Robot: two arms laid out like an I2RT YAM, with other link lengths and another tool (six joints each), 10 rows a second.
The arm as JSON. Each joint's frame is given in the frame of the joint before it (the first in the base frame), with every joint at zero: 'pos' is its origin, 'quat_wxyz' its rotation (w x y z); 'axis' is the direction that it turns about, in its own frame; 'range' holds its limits. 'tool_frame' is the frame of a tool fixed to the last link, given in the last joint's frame.
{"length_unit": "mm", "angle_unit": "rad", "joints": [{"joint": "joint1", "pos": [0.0, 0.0, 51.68], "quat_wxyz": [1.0, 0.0, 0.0, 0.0], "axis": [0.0, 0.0, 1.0], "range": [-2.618, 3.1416]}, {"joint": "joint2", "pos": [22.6, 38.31, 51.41], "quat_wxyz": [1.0, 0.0, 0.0, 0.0], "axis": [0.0, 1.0, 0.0], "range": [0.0, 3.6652]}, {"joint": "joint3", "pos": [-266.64, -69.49, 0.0], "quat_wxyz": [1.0, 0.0, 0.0, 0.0], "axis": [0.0, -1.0, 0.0], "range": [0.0, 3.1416]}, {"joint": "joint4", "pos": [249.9, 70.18, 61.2], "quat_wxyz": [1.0, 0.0, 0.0, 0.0], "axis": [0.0, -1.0, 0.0], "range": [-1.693, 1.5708]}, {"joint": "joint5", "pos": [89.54, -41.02, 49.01], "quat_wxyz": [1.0, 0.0, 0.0, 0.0], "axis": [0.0, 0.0, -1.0], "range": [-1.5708, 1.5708]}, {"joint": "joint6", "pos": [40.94, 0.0, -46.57], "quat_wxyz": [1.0, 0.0, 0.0, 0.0], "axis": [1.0, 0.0, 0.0], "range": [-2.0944, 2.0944]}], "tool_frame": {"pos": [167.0, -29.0, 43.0], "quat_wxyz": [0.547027, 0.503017, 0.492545, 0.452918]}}
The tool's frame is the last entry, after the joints.
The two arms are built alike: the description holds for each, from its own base.
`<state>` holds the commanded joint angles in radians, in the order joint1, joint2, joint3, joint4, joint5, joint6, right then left.
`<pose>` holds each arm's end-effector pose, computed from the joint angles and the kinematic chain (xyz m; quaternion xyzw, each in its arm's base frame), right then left.
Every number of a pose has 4 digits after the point. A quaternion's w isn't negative.
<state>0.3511 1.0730 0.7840 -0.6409 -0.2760 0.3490 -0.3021 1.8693 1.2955 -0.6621 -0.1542 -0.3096</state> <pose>0.3319 0.1368 0.1032 0.6205 0.7195 0.3051 0.0651 0.4735 -0.1313 0.0101 0.6596 0.7276 0.1048 0.1566</pose>
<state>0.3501 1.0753 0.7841 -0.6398 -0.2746 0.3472 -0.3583 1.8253 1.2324 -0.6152 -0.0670 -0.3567</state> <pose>0.3324 0.1363 0.1027 0.6205 0.7197 0.3043 0.0659 0.4553 -0.1707 0.0126 0.6658 0.7181 0.0636 0.1924</pose>
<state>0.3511 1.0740 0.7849 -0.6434 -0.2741 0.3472 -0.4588 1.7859 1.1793 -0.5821 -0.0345 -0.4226</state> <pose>0.3317 0.1363 0.1028 0.6204 0.7201 0.3036 0.0656 0.4291 -0.2160 0.0152 0.6779 0.7025 0.0374 0.2132</pose>
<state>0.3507 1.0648 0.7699 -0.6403 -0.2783 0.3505 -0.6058 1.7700 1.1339 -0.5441 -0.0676 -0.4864</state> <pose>0.3287 0.1359 0.0995 0.6215 0.7196 0.3033 0.0627 0.3949 -0.2656 0.0108 0.7037 0.6750 0.0338 0.2193</pose>
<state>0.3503 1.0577 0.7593 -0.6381 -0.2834 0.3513 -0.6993 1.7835 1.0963 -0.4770 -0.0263 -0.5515</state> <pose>0.3265 0.1361 0.0975 0.6214 0.7197 0.3038 0.0601 0.3669 -0.3069 0.0007 0.7134 0.6606 -0.0008 0.2339</pose>
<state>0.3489 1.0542 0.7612 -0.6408 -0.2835 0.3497 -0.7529 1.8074 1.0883 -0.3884 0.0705 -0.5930</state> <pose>0.3266 0.1357 0.0990 0.6209 0.7196 0.3049 0.0612 0.3496 -0.3505 0.0023 0.7170 0.6422 -0.0556 0.2653</pose>
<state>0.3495 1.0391 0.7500 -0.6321 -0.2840 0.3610 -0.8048 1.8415 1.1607 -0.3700 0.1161 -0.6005</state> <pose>0.3256 0.1353 0.1002 0.6230 0.7154 0.3102 0.0617 0.3425 -0.3932 0.0203 0.7285 0.6143 -0.0838 0.2913</pose>
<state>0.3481 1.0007 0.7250 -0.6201 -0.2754 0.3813 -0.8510 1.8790 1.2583 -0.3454 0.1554 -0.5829</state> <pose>0.3233 0.1314 0.1029 0.6286 0.7062 0.3189 0.0675 0.3395 -0.4400 0.0499 0.7424 0.5740 -0.1052 0.3292</pose>
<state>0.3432 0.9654 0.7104 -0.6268 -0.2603 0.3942 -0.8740 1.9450 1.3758 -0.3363 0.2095 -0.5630</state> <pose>0.3205 0.1248 0.1054 0.6352 0.6982 0.3215 0.0753 0.3407 -0.4801 0.0714 0.7512 0.5404 -0.1302 0.3559</pose>
